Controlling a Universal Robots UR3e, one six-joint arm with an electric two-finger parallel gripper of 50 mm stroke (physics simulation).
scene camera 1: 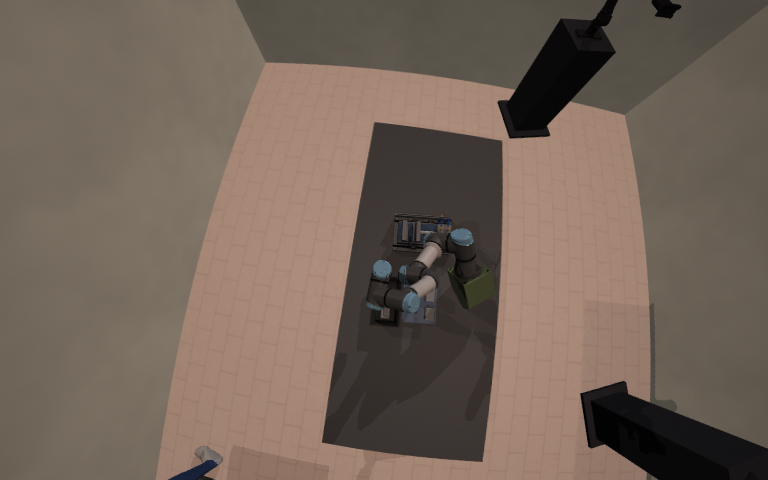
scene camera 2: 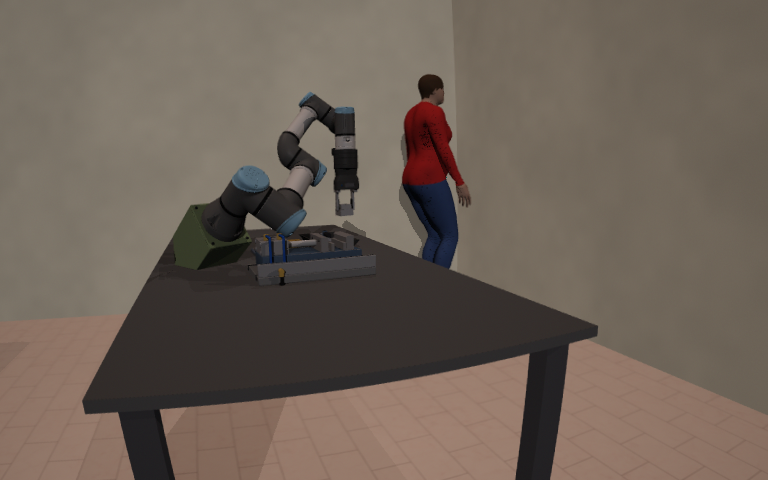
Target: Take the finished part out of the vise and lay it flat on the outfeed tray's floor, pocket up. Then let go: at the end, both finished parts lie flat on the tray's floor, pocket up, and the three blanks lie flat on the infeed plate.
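Pixels of known places: gripper, fingertip midpoint: [scene camera 2: 345, 209]; arm's base, link origin: [scene camera 1: 468, 270] [scene camera 2: 221, 223].
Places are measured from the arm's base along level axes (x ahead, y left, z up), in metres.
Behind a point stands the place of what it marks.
Note:
My gripper [scene camera 2: 344, 204] @(x 0.410, y -0.009, z 0.010 m) points straight down and is shut on a grey finished part [scene camera 2: 344, 210] @(x 0.397, y -0.026, z 0.010 m), held high above the table behind the vise in scene camera 2. In scene camera 1 the wrist hides the gripper and the held part. The vise [scene camera 1: 417, 230] @(x 0.203, y -0.225, z -0.031 m) [scene camera 2: 324, 243] @(x 0.188, y -0.270, z -0.046 m) has no part that I can make out between its jaws. The dark outfeed tray [scene camera 1: 389, 322] @(x 0.395, y 0.194, z -0.105 m) is partly under the arm, with one light part [scene camera 1: 386, 313] @(x 0.404, y 0.149, z -0.094 m) visible in it. The pale blue infeed plate [scene camera 1: 414, 316] @(x 0.269, y 0.183, z -0.115 m) carries grey blanks [scene camera 1: 429, 313] @(x 0.199, y 0.176, z -0.083 m); the arm hides some of it. Pocket directions are too small to tell.
A low grey panel [scene camera 2: 317, 270] @(x 0.143, y -0.312, z -0.102 m) stands along the vise's near side in scene camera 2. Blue and orange fittings [scene camera 2: 276, 249] @(x 0.069, y -0.241, z -0.052 m) sit at the vise's left end. The arm's green wedge base [scene camera 1: 479, 288] @(x -0.028, y 0.090, z 0.019 m) [scene camera 2: 195, 240] @(x -0.081, y 0.005, z -0.042 m) stands on the dark table [scene camera 1: 433, 169] @(x 0.036, y -0.591, z -0.127 m) [scene camera 2: 339, 328] @(x -0.002, y -0.659, z -0.127 m). A person [scene camera 2: 428, 147] stands behind the table.

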